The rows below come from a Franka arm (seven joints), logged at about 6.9 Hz.
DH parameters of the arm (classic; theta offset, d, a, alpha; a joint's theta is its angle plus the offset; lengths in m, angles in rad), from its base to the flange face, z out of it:
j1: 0 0.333 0 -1.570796
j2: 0 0 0 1.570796
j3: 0 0.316 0.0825 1.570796
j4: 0 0 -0.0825 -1.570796
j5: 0 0.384 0 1.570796
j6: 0 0 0.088 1.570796
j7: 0 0.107 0 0
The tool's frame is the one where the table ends.
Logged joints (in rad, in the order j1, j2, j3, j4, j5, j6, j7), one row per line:
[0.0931 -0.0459 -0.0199 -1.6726 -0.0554 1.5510 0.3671]
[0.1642 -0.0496 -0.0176 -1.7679 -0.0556 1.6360 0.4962]
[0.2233 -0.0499 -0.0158 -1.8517 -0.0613 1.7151 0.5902]
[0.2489 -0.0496 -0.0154 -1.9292 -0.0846 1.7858 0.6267]
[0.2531 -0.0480 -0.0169 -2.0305 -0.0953 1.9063 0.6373]
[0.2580 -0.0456 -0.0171 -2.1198 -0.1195 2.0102 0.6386]
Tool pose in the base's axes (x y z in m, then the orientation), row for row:
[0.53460 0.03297 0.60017 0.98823 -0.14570 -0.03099 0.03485]
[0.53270 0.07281 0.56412 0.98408 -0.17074 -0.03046 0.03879]
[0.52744 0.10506 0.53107 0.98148 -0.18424 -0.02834 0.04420]
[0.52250 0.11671 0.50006 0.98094 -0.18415 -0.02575 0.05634]
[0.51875 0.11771 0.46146 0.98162 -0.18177 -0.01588 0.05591]
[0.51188 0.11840 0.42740 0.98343 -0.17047 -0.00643 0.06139]
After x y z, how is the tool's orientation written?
As a quaternion, x y z w.
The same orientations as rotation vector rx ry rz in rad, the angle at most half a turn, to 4 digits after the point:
[3.0376 -0.4478 -0.0953]
[3.0175 -0.5235 -0.0934]
[2.9995 -0.5631 -0.0866]
[2.9759 -0.5587 -0.0781]
[2.9787 -0.5516 -0.0482]
[2.9743 -0.5156 -0.0194]

